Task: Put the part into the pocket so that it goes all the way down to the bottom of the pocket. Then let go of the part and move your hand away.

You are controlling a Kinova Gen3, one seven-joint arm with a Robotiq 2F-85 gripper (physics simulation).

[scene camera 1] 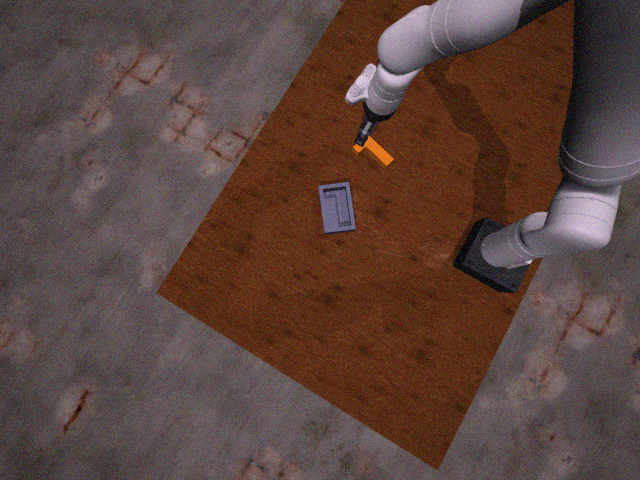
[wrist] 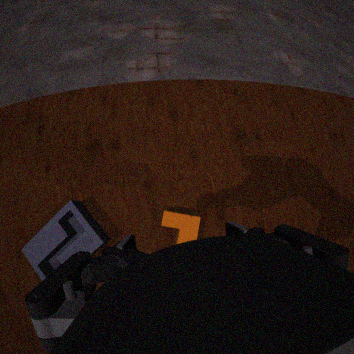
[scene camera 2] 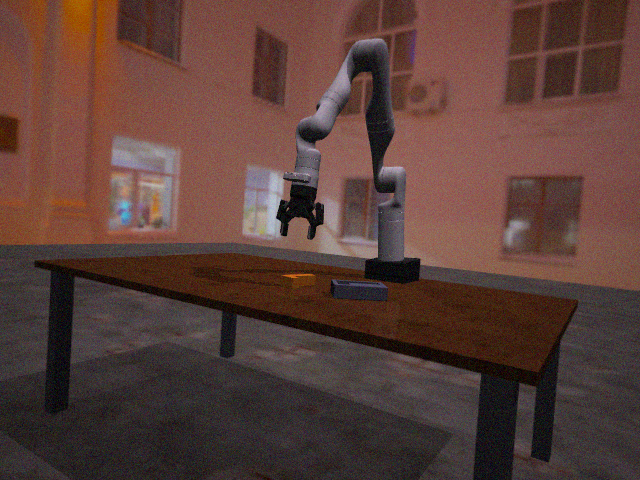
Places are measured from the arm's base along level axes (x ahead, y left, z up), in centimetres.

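Pixels of known places: gripper, fingertip midpoint: (scene camera 1: 368,127) (wrist: 181,239) (scene camera 2: 296,237); arm's base, link origin: (scene camera 1: 498,249) (scene camera 2: 390,259).
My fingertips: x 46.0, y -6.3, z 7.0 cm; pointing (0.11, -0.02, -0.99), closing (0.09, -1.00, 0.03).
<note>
For each thing: its middle in the pictures, then the offset to it from my fingertips. Level surfaces: height alone.
- orange L-shaped part, body centre: (wrist: 175,245) (scene camera 2: 301,280) (scene camera 1: 372,155) dx -3.5, dy -0.1, dz -12.7 cm
- blue-grey block, body centre: (wrist: 63,244) (scene camera 2: 358,289) (scene camera 1: 336,208) dx -3.7, dy +19.5, dz -12.4 cm
- wooden table, surface height: dz -14.2 cm
The orange L-shaped part (scene camera 1: 379,151) (scene camera 2: 299,281) (wrist: 188,223) lies flat on the table, outside the pocket. In the wrist view its lower end is hidden behind the dark gripper body. The blue-grey block (scene camera 1: 330,219) (scene camera 2: 361,293) (wrist: 42,245) with the L-shaped pocket stands apart from the part, and the pocket is empty. My gripper (scene camera 1: 359,143) (scene camera 2: 297,236) (wrist: 181,239) is open with nothing between the fingers. It hangs well above the part and points down. In scene camera 1 its fingertips cover a bit of the part's short leg.
The wooden table (scene camera 1: 289,289) (scene camera 2: 439,325) (wrist: 165,150) carries the part and the block. The arm's black base (scene camera 1: 473,253) (scene camera 2: 392,270) stands on it, beyond the block in scene camera 2. The arm casts a shadow across the table.
</note>
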